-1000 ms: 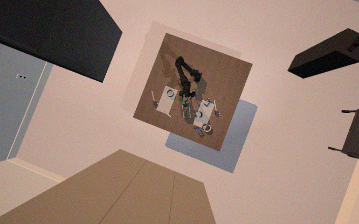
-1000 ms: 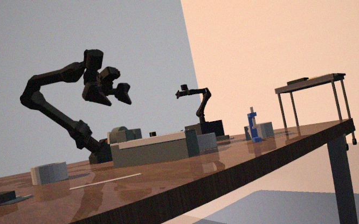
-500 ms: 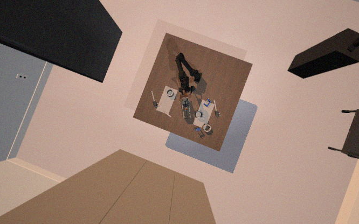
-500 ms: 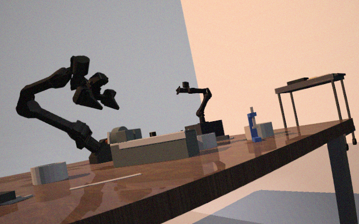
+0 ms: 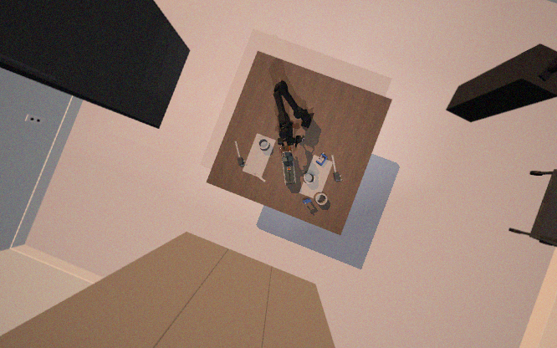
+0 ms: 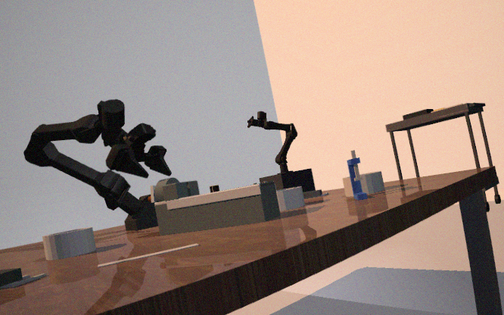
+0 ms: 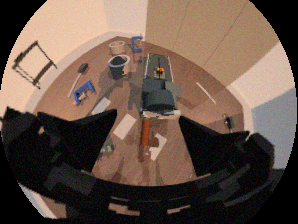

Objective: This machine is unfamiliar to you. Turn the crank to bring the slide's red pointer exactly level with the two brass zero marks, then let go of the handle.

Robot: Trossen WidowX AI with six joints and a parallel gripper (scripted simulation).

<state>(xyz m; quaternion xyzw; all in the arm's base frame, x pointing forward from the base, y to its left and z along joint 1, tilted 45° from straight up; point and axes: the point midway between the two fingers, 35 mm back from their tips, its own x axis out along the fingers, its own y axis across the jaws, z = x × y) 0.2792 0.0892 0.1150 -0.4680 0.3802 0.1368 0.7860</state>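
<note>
Right now the crank handle is 20 mm behind my gripper tip, 10 mm to the right of it and 50 mm below it. Also, from my gripper tip: red pointer (150 mm ahead, 70 mm to the left, 60 mm below); then thin white rod (330 mm ahead, 140 mm to the right, 140 mm below).
</note>
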